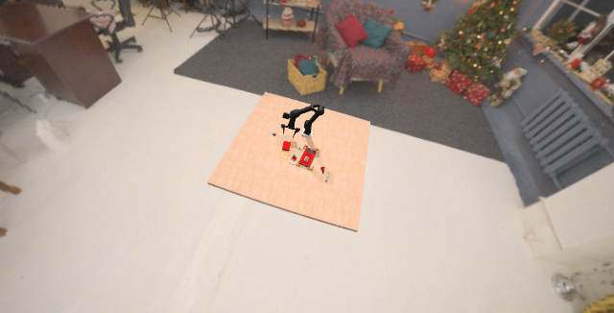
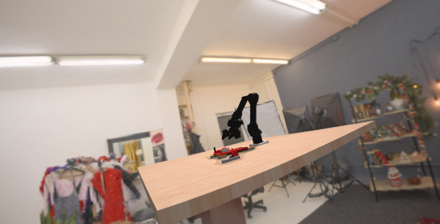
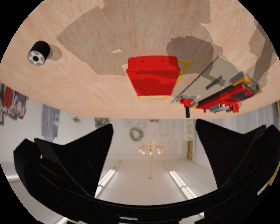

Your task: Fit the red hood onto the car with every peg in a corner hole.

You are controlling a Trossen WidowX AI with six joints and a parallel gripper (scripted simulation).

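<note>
Now: gripper tip 80 mm above the red hood, 50 mm short of it and 20 mm to the right of it. Also, from my gripper tip: white piece: 500 mm to the left, 160 mm ahead, 90 mm below.
</note>
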